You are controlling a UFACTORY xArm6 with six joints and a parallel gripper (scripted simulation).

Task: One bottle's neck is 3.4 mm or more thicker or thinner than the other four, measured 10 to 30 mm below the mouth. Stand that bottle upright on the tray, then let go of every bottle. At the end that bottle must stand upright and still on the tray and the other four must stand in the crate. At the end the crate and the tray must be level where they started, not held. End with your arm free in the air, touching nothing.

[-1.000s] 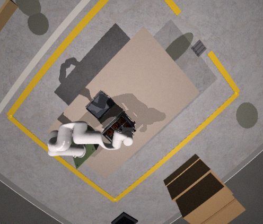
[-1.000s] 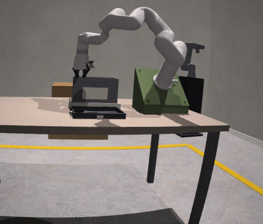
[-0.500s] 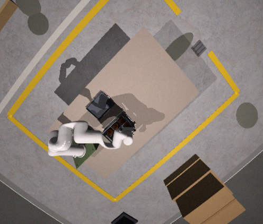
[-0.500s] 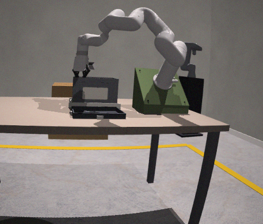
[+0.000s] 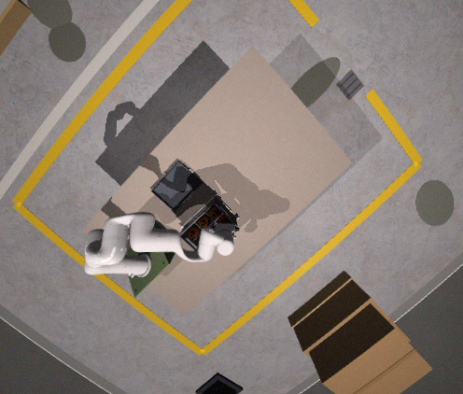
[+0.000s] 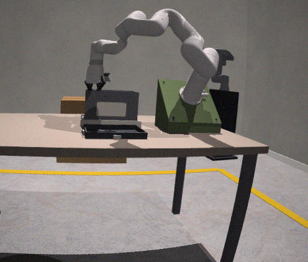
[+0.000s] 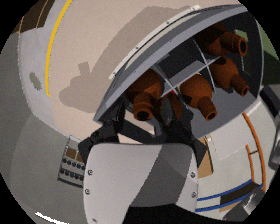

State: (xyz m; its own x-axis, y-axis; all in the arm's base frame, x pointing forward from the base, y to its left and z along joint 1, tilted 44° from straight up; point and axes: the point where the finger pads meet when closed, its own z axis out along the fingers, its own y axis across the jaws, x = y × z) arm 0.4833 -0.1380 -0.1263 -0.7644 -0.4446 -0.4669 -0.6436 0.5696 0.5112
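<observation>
The dark crate is 80 mm behind my hand, 50 mm to the left of it and 70 mm below it. From my hand the other things lie so: glass bottle 170 mm behind, 10 mm to the left, 70 mm below; flat dark tray 50 mm behind, 340 mm to the left, 150 mm below.
</observation>
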